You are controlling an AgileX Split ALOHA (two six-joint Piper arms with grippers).
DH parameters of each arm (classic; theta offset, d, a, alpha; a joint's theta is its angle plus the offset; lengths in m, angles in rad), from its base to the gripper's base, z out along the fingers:
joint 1: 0 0.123 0 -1.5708
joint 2: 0.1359 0 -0.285 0
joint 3: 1.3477 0 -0.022 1.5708
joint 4: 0 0.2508 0 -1.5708
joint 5: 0 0 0.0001 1.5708
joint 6: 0 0.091 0 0
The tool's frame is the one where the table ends.
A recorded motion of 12 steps. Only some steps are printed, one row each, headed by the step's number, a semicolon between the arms.
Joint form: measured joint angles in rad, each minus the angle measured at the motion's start. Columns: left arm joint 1, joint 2, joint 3, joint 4, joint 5, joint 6; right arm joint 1, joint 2, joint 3, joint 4, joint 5, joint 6.
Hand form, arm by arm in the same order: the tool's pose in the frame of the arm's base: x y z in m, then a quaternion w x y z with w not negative. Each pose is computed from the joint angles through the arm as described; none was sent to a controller.
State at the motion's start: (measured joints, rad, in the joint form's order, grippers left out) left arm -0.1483 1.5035 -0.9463 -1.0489 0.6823 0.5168; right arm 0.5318 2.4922 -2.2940 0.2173 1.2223 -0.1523
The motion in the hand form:
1: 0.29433 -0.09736 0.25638 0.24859 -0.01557 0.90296 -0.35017; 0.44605 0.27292 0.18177 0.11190 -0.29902 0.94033 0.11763
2: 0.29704 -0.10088 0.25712 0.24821 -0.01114 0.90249 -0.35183; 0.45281 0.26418 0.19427 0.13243 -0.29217 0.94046 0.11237
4: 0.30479 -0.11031 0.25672 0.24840 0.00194 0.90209 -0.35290; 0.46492 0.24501 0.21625 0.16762 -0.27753 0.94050 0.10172
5: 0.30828 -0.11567 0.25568 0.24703 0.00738 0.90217 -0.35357; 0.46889 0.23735 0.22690 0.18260 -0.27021 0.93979 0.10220
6: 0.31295 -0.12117 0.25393 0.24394 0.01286 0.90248 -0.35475; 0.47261 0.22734 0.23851 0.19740 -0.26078 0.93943 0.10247
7: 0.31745 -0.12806 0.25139 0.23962 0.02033 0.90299 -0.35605; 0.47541 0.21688 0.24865 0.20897 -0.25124 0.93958 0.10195
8: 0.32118 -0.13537 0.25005 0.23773 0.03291 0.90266 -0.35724; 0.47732 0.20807 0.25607 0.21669 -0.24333 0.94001 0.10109
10: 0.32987 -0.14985 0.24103 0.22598 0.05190 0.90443 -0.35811; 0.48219 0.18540 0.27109 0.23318 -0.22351 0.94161 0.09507
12: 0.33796 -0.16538 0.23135 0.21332 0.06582 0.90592 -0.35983; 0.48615 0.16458 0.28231 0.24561 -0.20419 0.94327 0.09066
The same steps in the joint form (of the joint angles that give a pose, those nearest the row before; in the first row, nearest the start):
1: -0.0106 0.0085 -0.0113 0.0022 -0.0028 0.0000; -0.0142 -0.0091 -0.0253 -0.0238 0.0058 0.0133
2: -0.0204 0.0198 -0.0261 0.0023 -0.0028 -0.0012; -0.0324 -0.0200 -0.0508 -0.0404 0.0049 0.0150
4: -0.0469 0.0545 -0.0628 0.0023 -0.0104 0.0042; -0.0710 -0.0387 -0.0954 -0.0685 0.0049 0.0150
5: -0.0619 0.0726 -0.0795 0.0022 -0.0153 0.0041; -0.0872 -0.0487 -0.1144 -0.0695 0.0048 0.0150
6: -0.0754 0.0964 -0.1008 0.0023 -0.0164 0.0040; -0.1075 -0.0643 -0.1264 -0.0695 0.0038 0.0150
7: -0.0924 0.1227 -0.1229 0.0023 -0.0173 0.0053; -0.1279 -0.0818 -0.1296 -0.0695 0.0027 0.0150
8: -0.1103 0.1455 -0.1456 0.0022 -0.0163 0.0149; -0.1449 -0.0961 -0.1295 -0.0695 0.0026 0.0150
10: -0.1428 0.2058 -0.1887 0.0022 -0.0142 0.0288; -0.1882 -0.1252 -0.1295 -0.0753 0.0027 0.0150
12: -0.1766 0.2668 -0.2338 0.0023 -0.0143 0.0307; -0.2287 -0.1470 -0.1295 -0.0768 0.0026 0.0159

